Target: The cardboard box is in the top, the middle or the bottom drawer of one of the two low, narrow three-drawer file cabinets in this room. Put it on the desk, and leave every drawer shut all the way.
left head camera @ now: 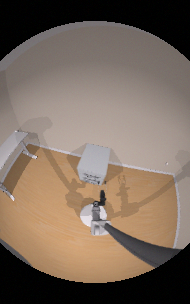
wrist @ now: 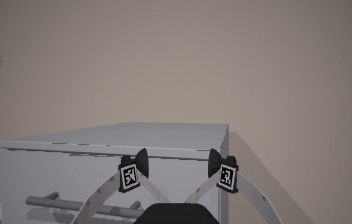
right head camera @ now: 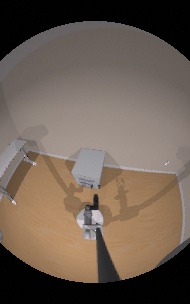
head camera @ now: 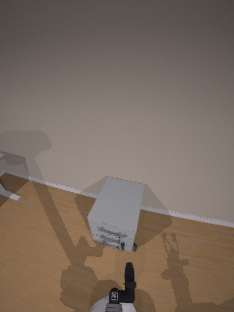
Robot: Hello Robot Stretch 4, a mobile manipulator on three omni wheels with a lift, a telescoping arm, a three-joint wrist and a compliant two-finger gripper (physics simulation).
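A low grey three-drawer cabinet [head camera: 120, 195] [left head camera: 96, 158] [right head camera: 91, 162] [wrist: 150, 134] stands near the wall, its drawer fronts towards me. The drawers look shut, though the lower ones are hard to make out. The top drawer's bar handle [wrist: 82, 204] shows at the lower left of the wrist view. My gripper [head camera: 128, 246] [wrist: 178, 162] is open, with nothing between its fingers. It is in front of the right part of the cabinet front, right of the handle. Part of the white desk [left head camera: 11, 152] [right head camera: 11, 164] shows at the left. The cardboard box and the second cabinet do not show.
The desk's leg foot [head camera: 11, 196] rests on the wooden floor [head camera: 35, 245] at the left. The wall [head camera: 120, 115] rises behind the cabinet, with a white baseboard [head camera: 195, 218] along its base. Shadows of the arm and gripper fall across the floor.
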